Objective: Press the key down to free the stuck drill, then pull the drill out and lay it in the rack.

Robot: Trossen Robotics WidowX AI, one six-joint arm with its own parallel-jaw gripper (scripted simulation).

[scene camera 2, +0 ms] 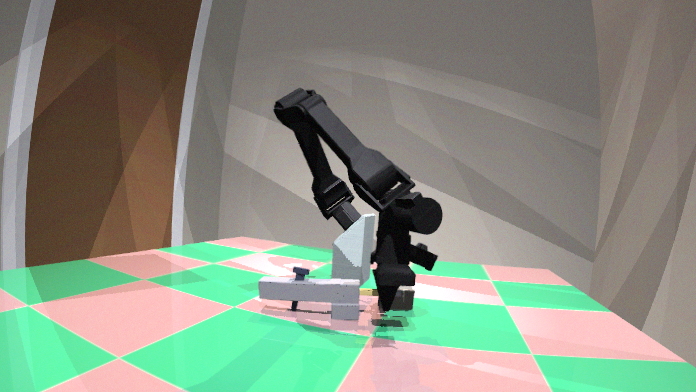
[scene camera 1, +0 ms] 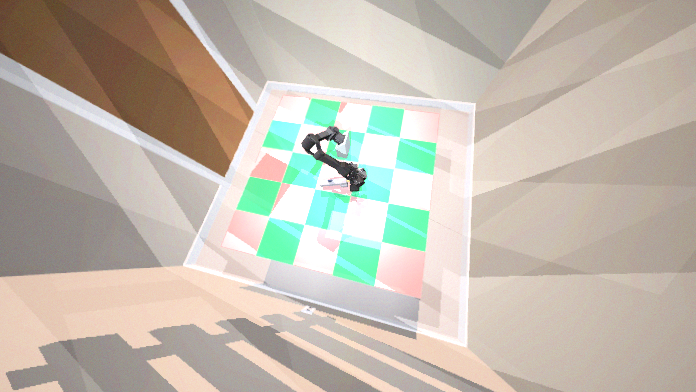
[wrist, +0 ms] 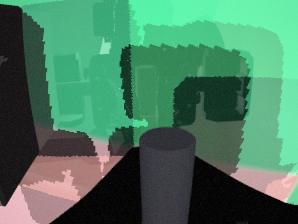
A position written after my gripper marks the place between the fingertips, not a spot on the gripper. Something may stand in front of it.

Note:
In view: my gripper (scene camera 2: pixel 385 310).
My gripper is seen too in the wrist view (wrist: pixel 154 156).

